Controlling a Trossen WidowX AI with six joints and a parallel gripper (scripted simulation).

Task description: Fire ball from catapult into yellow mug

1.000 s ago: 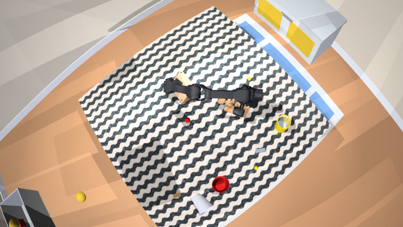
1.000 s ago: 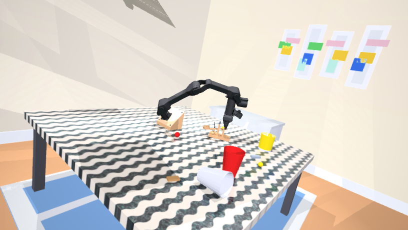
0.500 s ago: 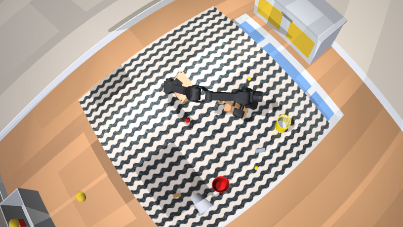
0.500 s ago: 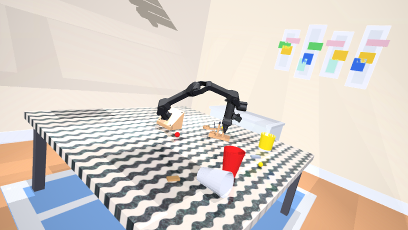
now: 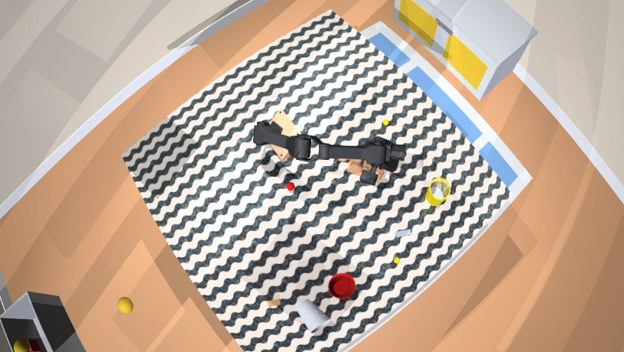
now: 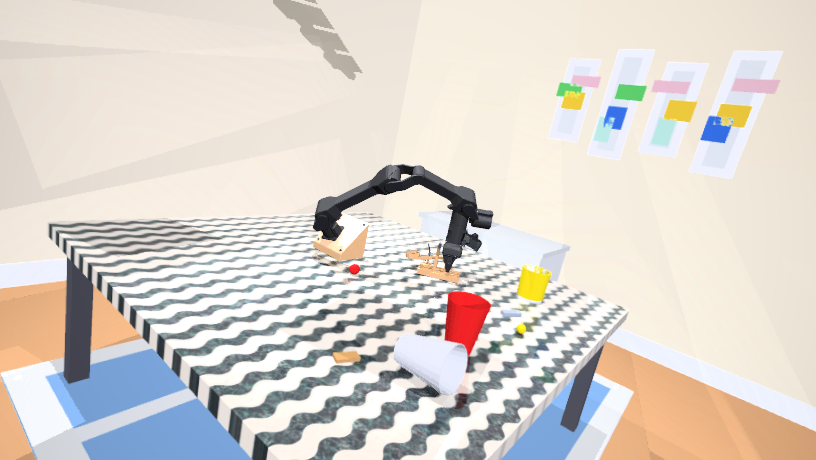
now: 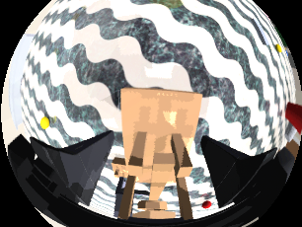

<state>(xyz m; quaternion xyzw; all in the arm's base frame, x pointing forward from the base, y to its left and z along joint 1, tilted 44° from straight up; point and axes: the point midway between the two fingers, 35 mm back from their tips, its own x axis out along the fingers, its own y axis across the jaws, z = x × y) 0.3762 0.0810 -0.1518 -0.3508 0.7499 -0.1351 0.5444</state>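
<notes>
The red ball is 19 cm behind my gripper tip, 27 cm to the right of it and 2 cm below it. From my gripper tip the other things lie so: yellow mug 26 cm ahead, 10 cm to the left; then grey block 26 cm ahead, 11 cm to the right, 3 cm below; then wooden catapult 7 cm behind, 2 cm to the right, 2 cm above.
</notes>
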